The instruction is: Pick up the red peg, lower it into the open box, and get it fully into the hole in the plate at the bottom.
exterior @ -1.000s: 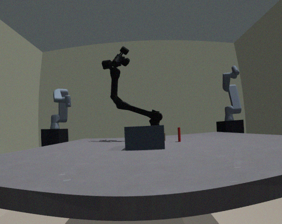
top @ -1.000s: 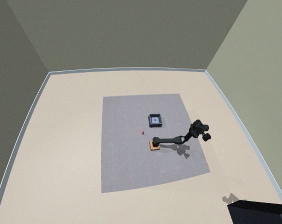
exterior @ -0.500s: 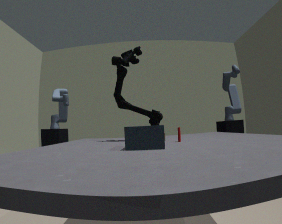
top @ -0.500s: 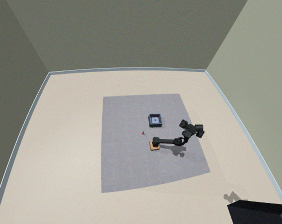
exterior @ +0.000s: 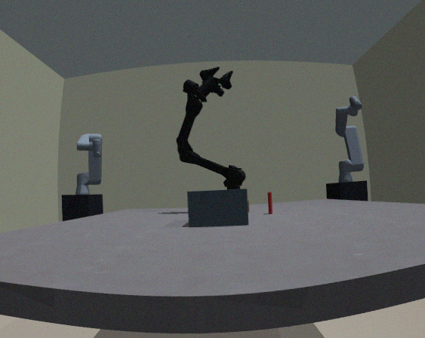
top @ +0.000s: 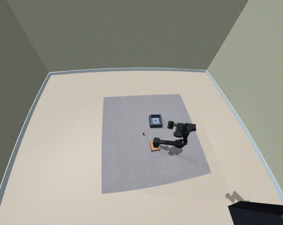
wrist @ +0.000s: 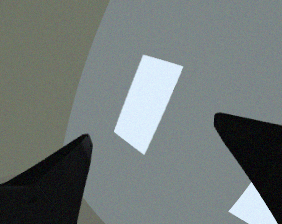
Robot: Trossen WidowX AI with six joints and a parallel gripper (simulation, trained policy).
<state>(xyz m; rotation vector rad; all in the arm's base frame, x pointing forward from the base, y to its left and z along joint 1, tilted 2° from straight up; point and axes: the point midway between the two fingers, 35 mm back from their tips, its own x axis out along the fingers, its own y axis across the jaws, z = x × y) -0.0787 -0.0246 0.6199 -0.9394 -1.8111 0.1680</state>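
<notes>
The red peg lies 220 mm ahead of my gripper tip, 120 mm to the left of it and 660 mm below it. Also, from my gripper tip: grey-blue box (390 mm ahead, 70 mm to the right, 670 mm below); plate (390 mm ahead, 70 mm to the right, 650 mm below).
</notes>
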